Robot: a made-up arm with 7 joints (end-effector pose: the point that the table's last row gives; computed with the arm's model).
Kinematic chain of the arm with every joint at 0, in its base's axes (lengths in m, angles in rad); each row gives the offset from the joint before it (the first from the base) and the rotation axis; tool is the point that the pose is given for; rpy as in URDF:
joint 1: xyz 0 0 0.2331 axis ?
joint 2: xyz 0 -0.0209 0.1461 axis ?
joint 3: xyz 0 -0.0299 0.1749 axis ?
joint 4: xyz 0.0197 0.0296 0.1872 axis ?
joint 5: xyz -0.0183 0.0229 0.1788 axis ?
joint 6: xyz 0 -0.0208 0.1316 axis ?
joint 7: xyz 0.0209 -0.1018 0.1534 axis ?
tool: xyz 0 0 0 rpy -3.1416 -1.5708 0
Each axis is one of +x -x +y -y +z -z.
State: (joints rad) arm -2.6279 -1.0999 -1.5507 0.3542 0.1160 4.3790 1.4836
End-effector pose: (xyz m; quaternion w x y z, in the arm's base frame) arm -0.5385 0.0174 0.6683 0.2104 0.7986 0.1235 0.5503
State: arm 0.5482 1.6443 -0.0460 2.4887 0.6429 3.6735 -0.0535
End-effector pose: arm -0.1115 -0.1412 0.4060 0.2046 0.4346 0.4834 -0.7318
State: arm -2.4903 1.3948 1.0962 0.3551 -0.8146 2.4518 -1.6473
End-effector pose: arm 0.4351 0.4588 0.4056 0.4868 -0.6968 0.5037 -0.1543
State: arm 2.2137 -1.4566 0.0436 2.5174 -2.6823 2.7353 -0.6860
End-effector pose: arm -0.2599 0.0930 0.2891 0.6271 0.4984 -0.2675 0.5356
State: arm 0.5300 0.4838 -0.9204 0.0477 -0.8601 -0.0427 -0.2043
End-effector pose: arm -0.3660 -0.2597 1.0805 0.2977 0.5749 -0.5008 0.5744
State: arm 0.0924 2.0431 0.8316 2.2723 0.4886 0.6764 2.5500
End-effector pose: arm -0.2506 0.1435 0.6220 0.7096 -0.4479 0.4452 -0.3126
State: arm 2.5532 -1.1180 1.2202 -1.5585 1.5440 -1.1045 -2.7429
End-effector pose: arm -0.0778 0.4157 0.8569 0.3578 0.5776 0.3382 -0.6512
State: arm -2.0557 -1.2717 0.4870 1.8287 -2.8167 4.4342 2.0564
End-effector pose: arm -0.0659 -0.5599 0.3165 0.9614 -0.2044 -0.1376 -0.1225
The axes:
joint 1: +z
joint 2: -y
joint 3: +z
joint 4: +y
joint 5: +z
joint 6: -y
joint 7: +x

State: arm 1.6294 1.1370 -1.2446 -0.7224 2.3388 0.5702 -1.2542
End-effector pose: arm -0.1192 -0.7025 0.7278 0.0827 0.5847 -0.0988 -0.8010
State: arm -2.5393 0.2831 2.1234 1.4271 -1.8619 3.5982 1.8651
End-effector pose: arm 0.2531 0.0964 0.8585 0.4723 -0.7178 -0.4587 -0.2264
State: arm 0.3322 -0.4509 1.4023 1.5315 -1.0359 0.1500 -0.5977
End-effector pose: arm 0.1461 0.4954 0.7954 0.2157 0.3511 0.8886 0.2014
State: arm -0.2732 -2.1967 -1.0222 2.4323 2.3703 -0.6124 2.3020
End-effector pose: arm -0.2092 -0.1461 0.0768 0.0586 0.8140 0.5379 0.2114
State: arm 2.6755 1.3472 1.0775 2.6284 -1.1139 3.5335 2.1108
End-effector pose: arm 0.1696 -0.2015 0.5623 0.0978 0.5073 -0.7078 0.4817
